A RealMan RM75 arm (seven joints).
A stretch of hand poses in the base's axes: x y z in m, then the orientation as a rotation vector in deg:
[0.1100 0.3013 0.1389 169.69 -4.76 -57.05]
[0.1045 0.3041 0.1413 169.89 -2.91 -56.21]
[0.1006 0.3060 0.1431 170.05 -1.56 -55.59]
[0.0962 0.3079 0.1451 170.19 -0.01 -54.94]
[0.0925 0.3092 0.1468 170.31 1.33 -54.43]
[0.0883 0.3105 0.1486 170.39 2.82 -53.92]
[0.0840 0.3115 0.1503 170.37 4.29 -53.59]
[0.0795 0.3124 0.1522 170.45 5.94 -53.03]
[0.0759 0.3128 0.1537 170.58 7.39 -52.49]
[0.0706 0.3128 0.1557 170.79 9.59 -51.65]
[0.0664 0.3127 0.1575 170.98 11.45 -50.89]
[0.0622 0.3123 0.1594 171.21 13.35 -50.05]
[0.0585 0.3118 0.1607 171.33 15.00 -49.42]
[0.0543 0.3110 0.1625 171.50 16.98 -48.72]
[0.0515 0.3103 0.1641 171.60 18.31 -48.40]
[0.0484 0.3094 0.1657 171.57 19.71 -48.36]
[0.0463 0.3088 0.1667 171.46 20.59 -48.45]
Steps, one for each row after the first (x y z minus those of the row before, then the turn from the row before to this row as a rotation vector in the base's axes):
[-0.0055 0.0028 0.0024 0.26 -0.54 1.17]
[-0.0039 0.0019 0.0018 0.21 -0.40 0.84]
[-0.0044 0.0019 0.0020 0.24 -0.41 0.97]
[-0.0037 0.0013 0.0017 0.23 -0.33 0.83]
[-0.0042 0.0013 0.0018 0.24 -0.32 0.93]
[-0.0043 0.0010 0.0017 0.20 -0.19 0.93]
[-0.0045 0.0009 0.0019 0.29 -0.35 1.03]
[-0.0036 0.0004 0.0015 0.31 -0.34 0.88]
[-0.0053 0.0000 0.0020 0.50 -0.53 1.33]
[-0.0042 -0.0001 0.0018 0.44 -0.48 1.12]
[-0.0042 -0.0004 0.0019 0.49 -0.54 1.13]
[-0.0037 -0.0005 0.0013 0.39 -0.39 0.99]
[-0.0042 -0.0008 0.0018 0.53 -0.43 1.17]
[-0.0028 -0.0007 0.0016 0.38 -0.19 0.77]
[-0.0031 -0.0009 0.0016 0.35 0.00 0.83]
[-0.0021 -0.0006 0.0010 0.16 0.08 0.54]

